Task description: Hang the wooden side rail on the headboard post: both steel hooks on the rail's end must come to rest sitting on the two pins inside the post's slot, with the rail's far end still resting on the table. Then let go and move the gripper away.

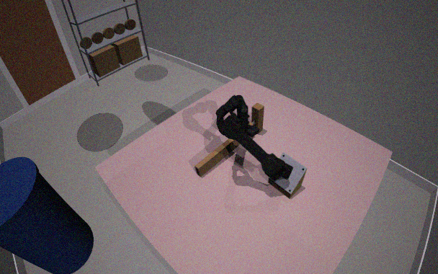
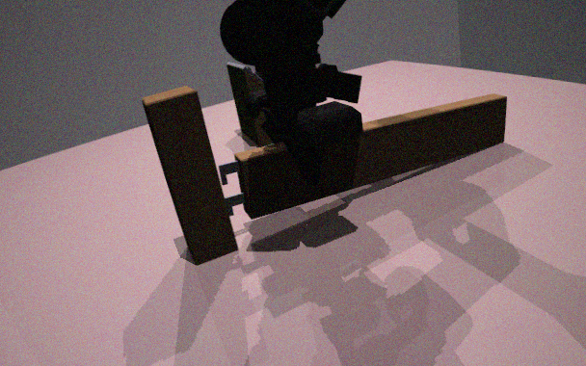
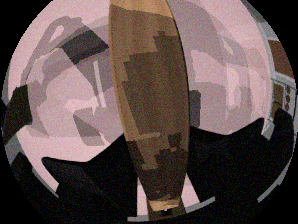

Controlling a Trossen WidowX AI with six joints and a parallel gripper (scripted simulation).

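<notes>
Now: the headboard post 13 cm to the right of my gripper tip and 4 cm above it.
</notes>
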